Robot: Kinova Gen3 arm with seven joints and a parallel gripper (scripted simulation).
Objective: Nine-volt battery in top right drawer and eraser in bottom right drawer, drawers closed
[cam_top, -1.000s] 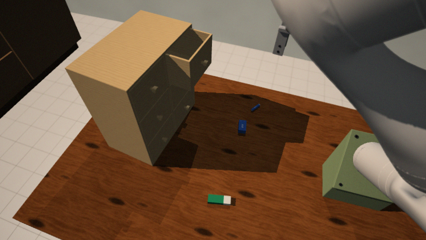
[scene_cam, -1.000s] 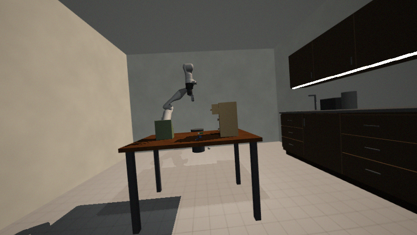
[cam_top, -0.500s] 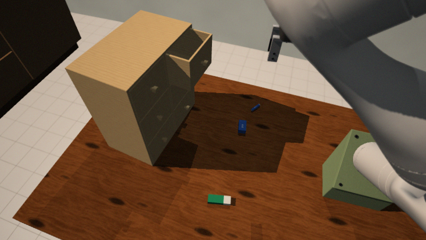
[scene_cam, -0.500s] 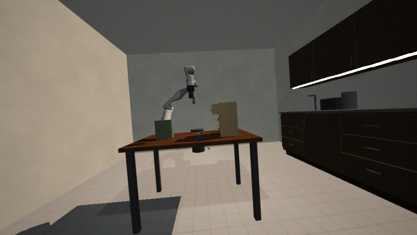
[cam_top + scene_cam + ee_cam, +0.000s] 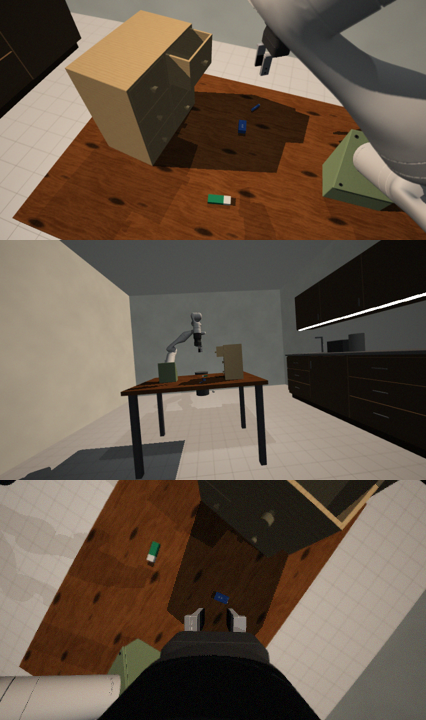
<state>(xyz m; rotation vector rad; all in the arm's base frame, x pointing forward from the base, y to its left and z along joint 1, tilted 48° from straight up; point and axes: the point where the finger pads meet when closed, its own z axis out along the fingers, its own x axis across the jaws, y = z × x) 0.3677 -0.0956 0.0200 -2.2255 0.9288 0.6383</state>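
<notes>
Now: the nine-volt battery 2 cm ahead of my hand, 2 cm to the right of it and 29 cm below it. The rest, counted from my hand: eraser (2 cm behind, 26 cm to the left, 29 cm below); then small blue stick (1 cm ahead, 12 cm to the right, 29 cm below).
</notes>
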